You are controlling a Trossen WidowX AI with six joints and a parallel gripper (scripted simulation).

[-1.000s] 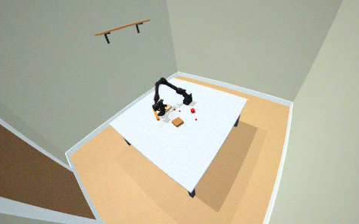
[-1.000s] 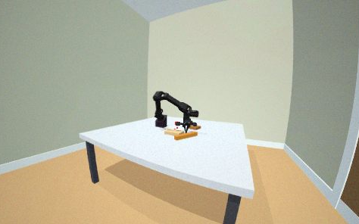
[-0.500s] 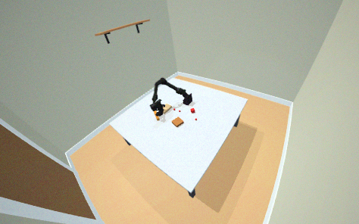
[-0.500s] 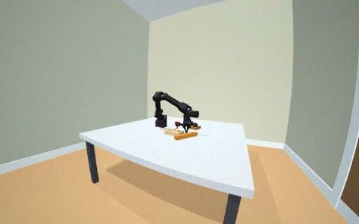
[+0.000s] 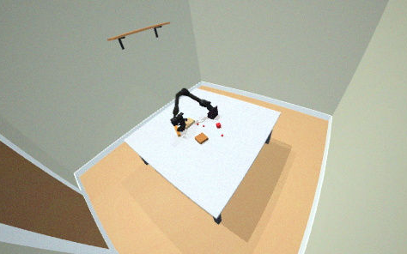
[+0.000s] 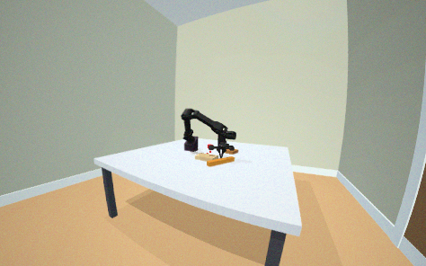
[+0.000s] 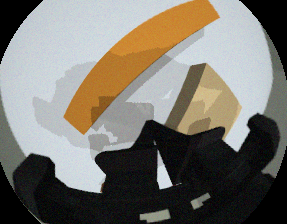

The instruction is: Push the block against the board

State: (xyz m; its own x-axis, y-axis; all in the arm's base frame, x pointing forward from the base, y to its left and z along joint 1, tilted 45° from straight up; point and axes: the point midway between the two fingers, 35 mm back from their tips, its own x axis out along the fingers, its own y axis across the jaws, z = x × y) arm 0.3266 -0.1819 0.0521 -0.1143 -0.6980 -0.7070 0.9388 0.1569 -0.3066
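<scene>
Now: the brown square block 3 cm ahead of my gripper tip, 24 cm to the left of it and 1 cm above it. From my gripper tip the other things lie so: long orange board: 2 cm ahead, 8 cm to the right, 1 cm above; pale tan block: 11 cm behind, 3 cm to the right, 1 cm above.
</scene>
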